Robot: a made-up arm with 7 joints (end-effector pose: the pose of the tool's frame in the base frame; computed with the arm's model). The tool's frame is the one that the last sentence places.
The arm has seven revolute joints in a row. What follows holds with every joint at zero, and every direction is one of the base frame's. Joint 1 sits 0.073 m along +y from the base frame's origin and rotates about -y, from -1.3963 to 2 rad. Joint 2 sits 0.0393 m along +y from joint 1 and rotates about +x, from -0.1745 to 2 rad. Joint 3 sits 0.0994 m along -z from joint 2 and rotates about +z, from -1.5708 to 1.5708 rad. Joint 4 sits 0.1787 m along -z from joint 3 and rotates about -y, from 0 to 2.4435 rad. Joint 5 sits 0.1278 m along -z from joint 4 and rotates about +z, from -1.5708 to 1.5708 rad. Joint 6 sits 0.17 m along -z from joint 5 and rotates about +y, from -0.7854 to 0.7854 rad. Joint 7 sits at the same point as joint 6 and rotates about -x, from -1.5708 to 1.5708 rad. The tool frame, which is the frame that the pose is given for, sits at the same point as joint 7; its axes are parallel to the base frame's.
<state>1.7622 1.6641 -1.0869 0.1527 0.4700 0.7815 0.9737</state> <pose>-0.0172 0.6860 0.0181 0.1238 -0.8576 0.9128</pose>
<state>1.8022 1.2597 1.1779 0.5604 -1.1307 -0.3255 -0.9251</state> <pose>0.0086 0.6620 0.0643 -1.8993 0.9597 -2.0965</pose>
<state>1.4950 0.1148 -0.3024 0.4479 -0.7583 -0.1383 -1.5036</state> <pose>0.5551 0.1367 0.0813 1.7822 -2.3318 0.7988</pose>
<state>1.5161 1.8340 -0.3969 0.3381 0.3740 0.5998 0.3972</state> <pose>-0.1034 0.6620 0.0969 0.8294 -1.0826 1.1475</pose>
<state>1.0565 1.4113 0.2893 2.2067 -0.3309 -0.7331 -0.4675</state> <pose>0.0682 0.2231 0.2252 -1.1395 1.4992 0.8031</pose>
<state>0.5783 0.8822 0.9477 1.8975 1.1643 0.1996 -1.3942</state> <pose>0.1046 0.3988 0.1409 0.2090 -2.0172 2.1607</pose>
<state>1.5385 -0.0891 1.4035 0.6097 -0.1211 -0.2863 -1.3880</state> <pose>0.5358 0.2333 0.0111 0.1338 -0.4984 2.3167</pose>
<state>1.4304 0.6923 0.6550 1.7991 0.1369 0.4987 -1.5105</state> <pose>0.0811 0.3828 0.2209 -0.6497 1.3636 -2.4770</pose>
